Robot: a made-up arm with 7 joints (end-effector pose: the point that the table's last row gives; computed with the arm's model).
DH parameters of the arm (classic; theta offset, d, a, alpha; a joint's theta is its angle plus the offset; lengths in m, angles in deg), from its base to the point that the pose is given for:
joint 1: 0 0.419 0 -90
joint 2: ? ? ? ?
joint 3: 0 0.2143 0.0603 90
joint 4: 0 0 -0.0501 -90
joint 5: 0 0.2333 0 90
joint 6: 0 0 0.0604 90
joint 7: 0 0 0 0
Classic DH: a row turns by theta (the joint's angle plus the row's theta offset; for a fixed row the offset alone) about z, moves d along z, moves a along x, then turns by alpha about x.
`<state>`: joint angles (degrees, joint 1 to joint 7).
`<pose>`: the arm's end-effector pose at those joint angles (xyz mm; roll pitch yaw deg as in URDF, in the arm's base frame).
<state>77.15 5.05 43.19 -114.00 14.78 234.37 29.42</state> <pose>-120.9 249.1 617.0 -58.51 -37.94 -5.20</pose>
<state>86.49 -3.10 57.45 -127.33 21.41 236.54 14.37</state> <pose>-199.5 150.6 594.6 -55.61 -55.10 6.74</pose>
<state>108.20 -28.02 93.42 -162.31 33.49 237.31 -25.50</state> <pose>-173.1 -82.3 478.6 96.30 -49.35 -107.14</pose>
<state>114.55 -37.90 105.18 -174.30 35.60 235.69 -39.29</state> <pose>-124.4 -102.3 436.9 103.41 -17.36 -101.75</pose>
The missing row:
joint 2: 0 0 0 90
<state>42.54 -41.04 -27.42 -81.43 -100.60 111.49 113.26</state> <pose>119.3 -76.6 852.1 -84.54 -21.57 -153.37</pose>
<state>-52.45 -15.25 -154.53 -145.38 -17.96 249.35 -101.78</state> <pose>-211.1 110.6 472.8 88.89 11.84 -101.24</pose>
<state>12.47 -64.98 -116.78 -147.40 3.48 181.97 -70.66</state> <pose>-69.7 -267.8 336.0 -145.35 -45.01 -70.30</pose>
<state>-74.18 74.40 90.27 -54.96 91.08 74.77 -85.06</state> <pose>369.6 -313.9 549.3 23.51 -13.51 -105.41</pose>
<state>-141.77 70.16 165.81 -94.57 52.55 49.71 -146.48</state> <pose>-38.1 -98.1 811.1 130.15 15.50 -144.81</pose>
